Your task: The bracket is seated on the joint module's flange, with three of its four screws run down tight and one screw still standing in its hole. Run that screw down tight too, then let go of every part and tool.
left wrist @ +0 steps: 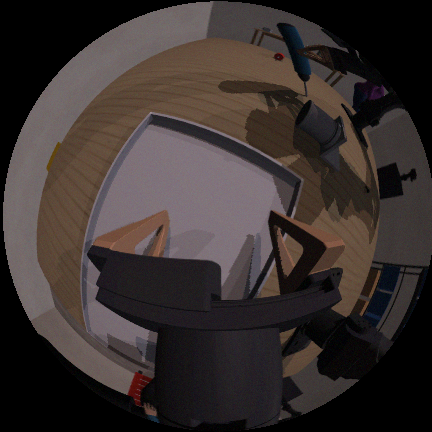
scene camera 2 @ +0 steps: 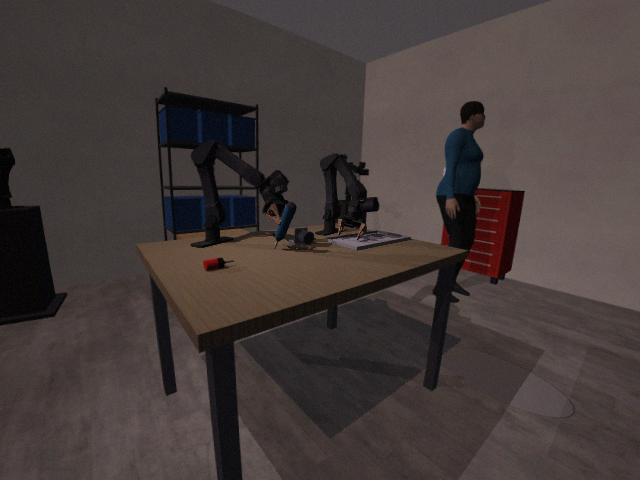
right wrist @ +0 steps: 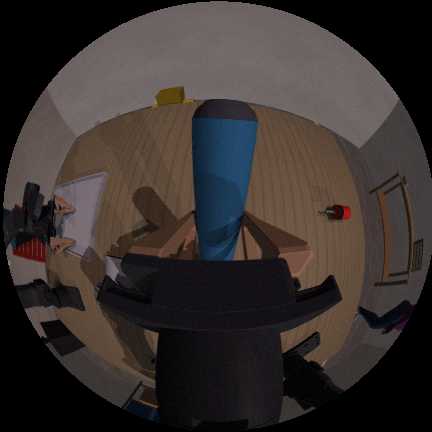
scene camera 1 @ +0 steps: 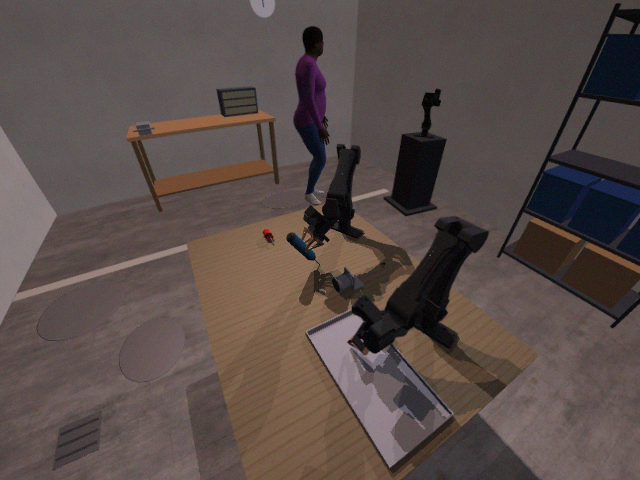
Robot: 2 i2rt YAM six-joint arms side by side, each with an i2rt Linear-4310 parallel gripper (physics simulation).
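Places are measured from the left arm's base along level axes (x left, y down, z back), in metres.
Pixels of known places: left gripper, fingertip midpoint: [left wrist: 218, 215] [scene camera 2: 347, 237] [right wrist: 72, 224] [scene camera 1: 356, 331]; right gripper, fingertip midpoint: [left wrist: 296, 50] [scene camera 2: 284, 223] [right wrist: 218, 215] [scene camera 1: 302, 248]; left arm's base, origin of the base link: [scene camera 2: 329, 232] [right wrist: 68, 296] [scene camera 1: 426, 325]; right arm's base, origin of the base link: [left wrist: 354, 123] [scene camera 2: 213, 242] [right wrist: 285, 358] [scene camera 1: 344, 229].
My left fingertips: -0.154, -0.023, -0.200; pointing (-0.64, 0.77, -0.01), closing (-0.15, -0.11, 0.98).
Note:
Ahead of a thing's pixels: the offset from my left fingertips to its top centre, as dx, dy, dz. "spot": to the spot under its first point.
The grey joint module {-0.171, -0.043, +0.134} [scene camera 1: 341, 283] [scene camera 2: 307, 237] [left wrist: 314, 121] lies on its side with the pale bracket {spot: -0.155, +0.015, +0.203} [scene camera 1: 356, 279] [left wrist: 339, 136] against one end. The screws and holes are too small and dark to tell. My right gripper [scene camera 1: 306, 242] [scene camera 2: 279, 219] [right wrist: 218, 215] is shut on the blue screwdriver's handle {spot: -0.343, -0.138, +0.071} [scene camera 1: 299, 244] [scene camera 2: 284, 222] [left wrist: 295, 47] [right wrist: 225, 160]. The screwdriver is tilted, its thin shaft pointing down beside the module, apart from it in scene camera 2. My left gripper [scene camera 2: 352, 233] [left wrist: 218, 215] [right wrist: 72, 224] is open and empty over the tray.
The shallow grey tray {+0.108, +0.007, -0.066} [scene camera 1: 356, 384] [scene camera 2: 358, 246] [left wrist: 185, 170] [right wrist: 85, 197] is near the module. A red-handled tool {-0.643, -0.011, +0.132} [scene camera 1: 267, 234] [scene camera 2: 211, 264] [left wrist: 279, 57] [right wrist: 343, 212] lies near the table's far edge in scene camera 1. Two people stand away from the table.

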